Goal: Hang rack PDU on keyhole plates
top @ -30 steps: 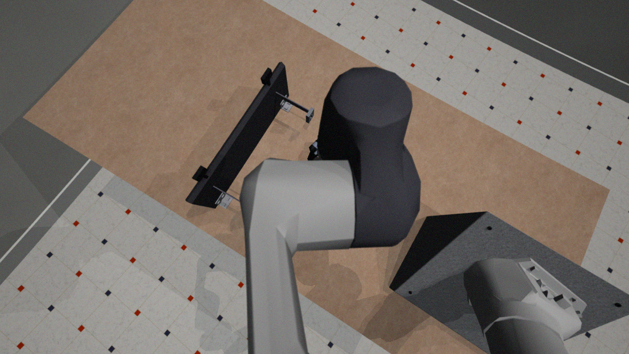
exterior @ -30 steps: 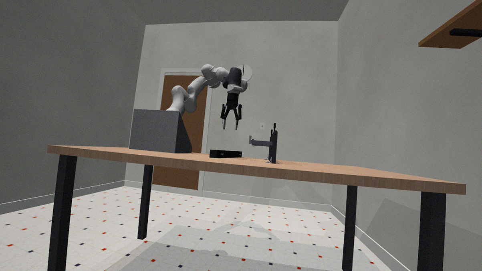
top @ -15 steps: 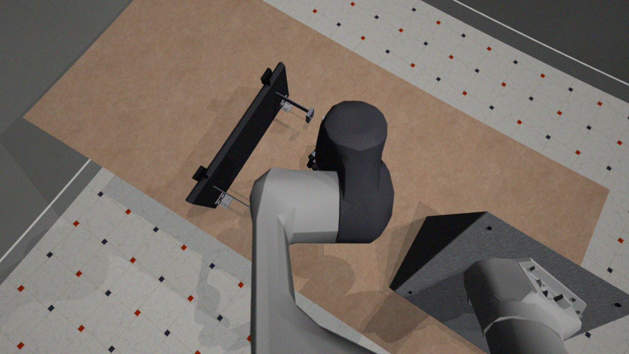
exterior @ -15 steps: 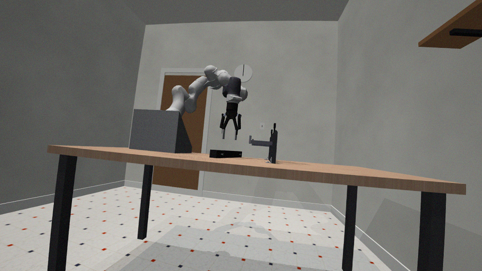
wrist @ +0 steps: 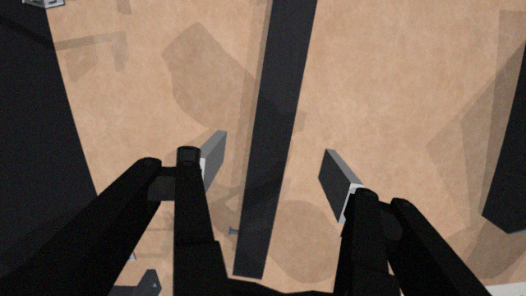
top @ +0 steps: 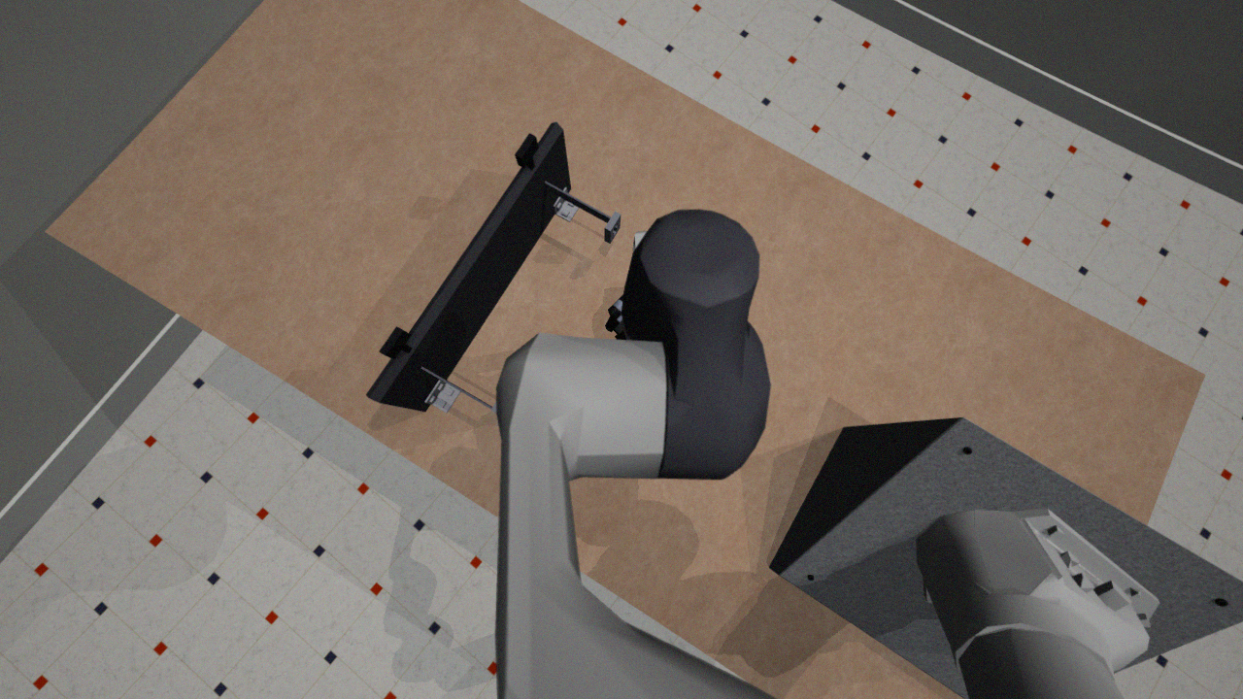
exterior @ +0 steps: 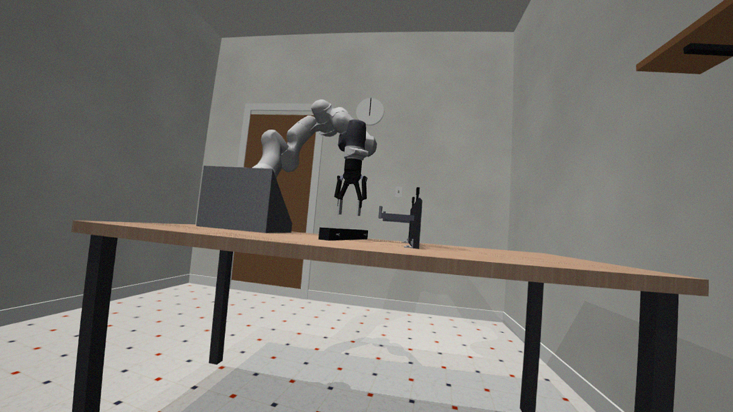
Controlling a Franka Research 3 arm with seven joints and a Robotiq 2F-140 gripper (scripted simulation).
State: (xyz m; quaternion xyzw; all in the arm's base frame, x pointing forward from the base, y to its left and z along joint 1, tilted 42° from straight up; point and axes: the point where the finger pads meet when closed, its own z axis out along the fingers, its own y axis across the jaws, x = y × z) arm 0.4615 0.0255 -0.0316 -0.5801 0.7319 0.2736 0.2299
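The rack PDU is 20 mm ahead of my hand, 10 mm to the right of it and 110 mm below it. The rest, counted from my hand: dark upright board (280 mm ahead, 50 mm below).
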